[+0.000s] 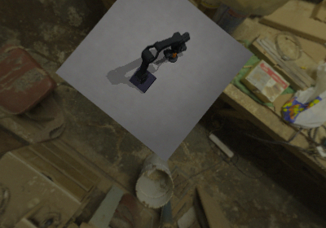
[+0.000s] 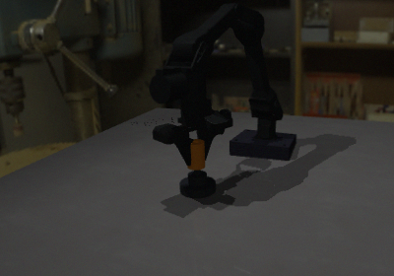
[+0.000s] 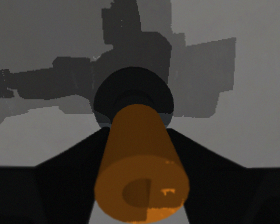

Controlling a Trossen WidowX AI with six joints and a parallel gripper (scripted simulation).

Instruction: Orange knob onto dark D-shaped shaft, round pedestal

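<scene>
Right now the orange knob is 2 cm above my gripper tip. Also, from my gripper tip: dark round pedestal: 4 cm below.
</scene>
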